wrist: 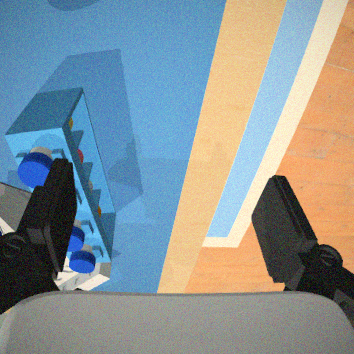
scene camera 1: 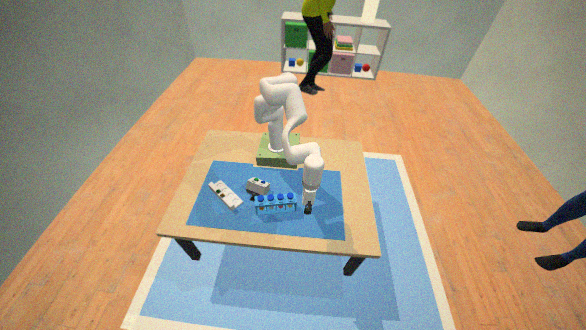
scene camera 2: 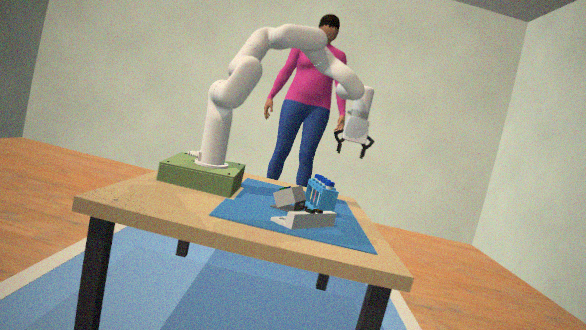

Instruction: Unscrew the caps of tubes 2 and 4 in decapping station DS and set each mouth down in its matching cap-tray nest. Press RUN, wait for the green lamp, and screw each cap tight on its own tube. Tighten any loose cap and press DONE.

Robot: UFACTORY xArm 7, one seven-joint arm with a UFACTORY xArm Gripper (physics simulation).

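Pixels of known places: gripper, fingertip midpoint: (wrist: 170,189) (scene camera 1: 307,204) (scene camera 2: 349,155); arm's base, origin of the base link: (scene camera 1: 277,146) (scene camera 2: 211,164).
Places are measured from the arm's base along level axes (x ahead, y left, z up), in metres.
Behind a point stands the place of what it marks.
Note:
A light-blue rack (scene camera 1: 275,204) {x 0.455, y -0.009, z 0.013 m} (scene camera 2: 328,202) {x 0.436, y -0.118, z -0.026 m} (wrist: 42,114) {x 0.415, y 0.101, z -0.015 m} stands on the blue mat and holds a row of several upright tubes with blue caps. The cap nearest the arm's hand (scene camera 1: 290,195) {x 0.419, y 0.070, z 0.043 m} (wrist: 35,170) {x 0.420, y 0.075, z 0.044 m} is partly behind a finger in the wrist view. My gripper (scene camera 1: 308,210) {x 0.537, y 0.142, z 0.142 m} (scene camera 2: 351,154) {x 0.537, y 0.142, z 0.142 m} (wrist: 170,189) {x 0.537, y 0.142, z 0.142 m} is open and empty, high above the mat, to the right of the rack in scene camera 1. A white cap tray (scene camera 1: 232,202) {x 0.411, y -0.247, z -0.032 m} (scene camera 2: 315,220) {x 0.360, y -0.332, z -0.054 m} lies left of the rack. A grey button box (scene camera 1: 258,187) {x 0.328, y -0.107, z -0.008 m} (scene camera 2: 290,198) {x 0.292, y -0.175, z -0.031 m} has a green and a blue button. Tube numbers are too small to read.
A small black object (scene camera 1: 253,198) {x 0.358, y -0.139, z -0.073 m} lies between the button box and rack. Small dark pieces (scene camera 1: 220,192) {x 0.344, y -0.323, z -0.031 m} show on the tray. The arm's green base (scene camera 1: 276,161) {x 0.110, y -0.007, z -0.026 m} (scene camera 2: 200,177) {x -0.020, y -0.125, z -0.035 m} is on the wooden table (scene camera 1: 362,220) {x 0.510, y 0.471, z -0.080 m} (scene camera 2: 150,230) {x -0.078, y -0.560, z -0.116 m}. People stand beyond the table.

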